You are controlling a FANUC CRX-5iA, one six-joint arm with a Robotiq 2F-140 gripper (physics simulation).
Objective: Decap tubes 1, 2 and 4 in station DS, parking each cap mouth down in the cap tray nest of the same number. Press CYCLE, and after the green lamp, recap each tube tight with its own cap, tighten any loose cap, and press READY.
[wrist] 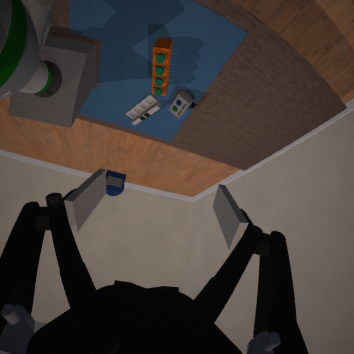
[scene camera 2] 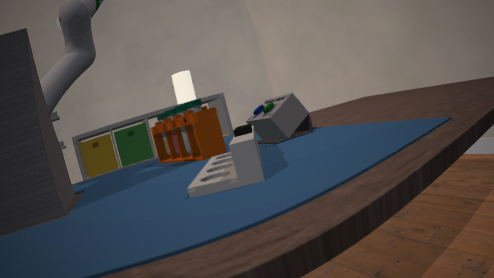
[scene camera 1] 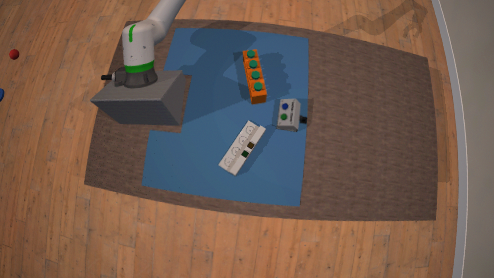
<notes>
My gripper is open, holding nothing. Further things: a grey button box.
</notes>
